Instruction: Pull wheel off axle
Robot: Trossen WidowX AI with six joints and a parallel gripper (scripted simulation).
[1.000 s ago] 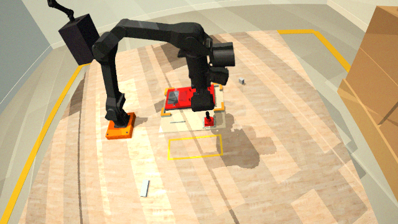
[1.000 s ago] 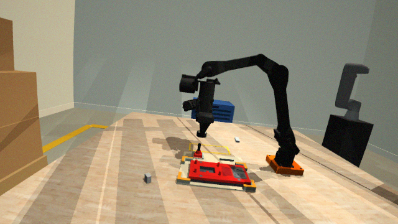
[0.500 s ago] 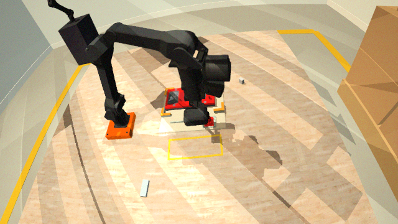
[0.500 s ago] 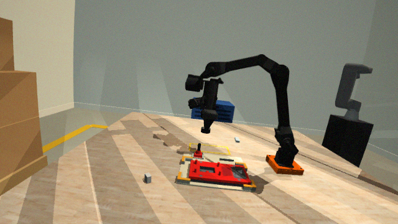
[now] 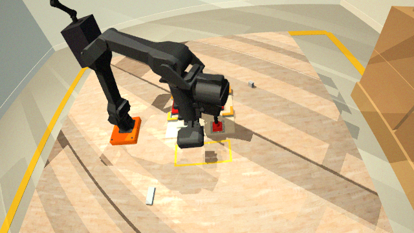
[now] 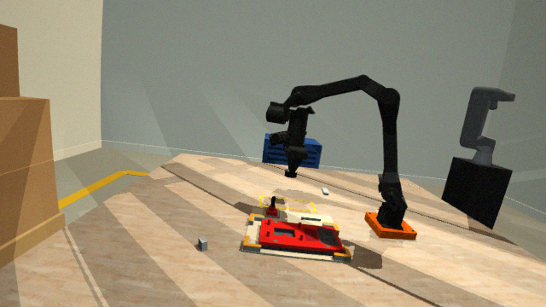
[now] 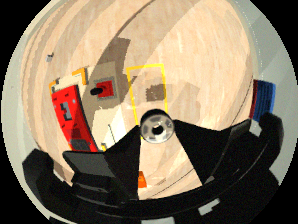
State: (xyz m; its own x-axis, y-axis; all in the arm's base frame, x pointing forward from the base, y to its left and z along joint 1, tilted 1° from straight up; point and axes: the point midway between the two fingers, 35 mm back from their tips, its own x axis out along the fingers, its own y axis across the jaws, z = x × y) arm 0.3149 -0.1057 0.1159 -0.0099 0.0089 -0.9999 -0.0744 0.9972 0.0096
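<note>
Now: gripper tip 100 mm to the right of the upright axle, 80 mm above it and 50 mm short of it. Round my gripper tip: dark wheel (right at my gripper tip).
</note>
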